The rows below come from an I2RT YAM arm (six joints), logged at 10 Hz.
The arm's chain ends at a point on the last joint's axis. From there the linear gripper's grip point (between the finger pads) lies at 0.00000 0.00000 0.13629 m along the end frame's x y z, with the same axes.
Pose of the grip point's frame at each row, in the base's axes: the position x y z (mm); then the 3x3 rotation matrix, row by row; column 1 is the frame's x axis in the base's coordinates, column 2 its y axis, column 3 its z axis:
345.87 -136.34 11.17; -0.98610 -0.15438 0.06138; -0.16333 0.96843 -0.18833; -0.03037 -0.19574 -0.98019
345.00 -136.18 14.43; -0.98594 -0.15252 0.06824; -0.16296 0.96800 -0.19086; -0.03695 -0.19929 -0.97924
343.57 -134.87 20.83; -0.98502 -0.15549 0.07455; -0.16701 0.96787 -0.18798; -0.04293 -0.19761 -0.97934
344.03 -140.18 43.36; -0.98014 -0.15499 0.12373; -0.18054 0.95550 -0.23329; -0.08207 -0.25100 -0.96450
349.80 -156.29 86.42; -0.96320 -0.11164 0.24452; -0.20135 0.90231 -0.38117; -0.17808 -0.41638 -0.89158
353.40 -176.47 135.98; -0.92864 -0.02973 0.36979; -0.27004 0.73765 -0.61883; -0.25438 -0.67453 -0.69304
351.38 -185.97 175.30; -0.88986 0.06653 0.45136; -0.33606 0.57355 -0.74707; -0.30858 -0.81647 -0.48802
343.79 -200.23 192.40; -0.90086 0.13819 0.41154; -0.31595 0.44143 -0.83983; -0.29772 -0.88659 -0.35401
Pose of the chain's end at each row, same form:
337.50 -110.67 144.76; -0.98610 -0.15438 0.06138; -0.16333 0.96843 -0.18833; -0.03037 -0.19574 -0.98019
335.70 -110.17 147.89; -0.98594 -0.15252 0.06824; -0.16296 0.96800 -0.19086; -0.03695 -0.19929 -0.97924
333.41 -109.25 154.30; -0.98502 -0.15549 0.07455; -0.16701 0.96787 -0.18798; -0.04293 -0.19761 -0.97934
327.17 -108.38 174.81; -0.98014 -0.15499 0.12373; -0.18054 0.95550 -0.23329; -0.08207 -0.25100 -0.96450
316.47 -104.34 207.93; -0.96320 -0.11164 0.24452; -0.20135 0.90231 -0.38117; -0.17808 -0.41638 -0.89158
303.00 -92.13 230.43; -0.92864 -0.02973 0.36979; -0.27004 0.73765 -0.61883; -0.25438 -0.67453 -0.69304
289.86 -84.15 241.81; -0.88986 0.06653 0.45136; -0.33606 0.57355 -0.74707; -0.30858 -0.81647 -0.48802
287.70 -85.77 240.65; -0.90086 0.13819 0.41154; -0.31595 0.44143 -0.83983; -0.29772 -0.88659 -0.35401

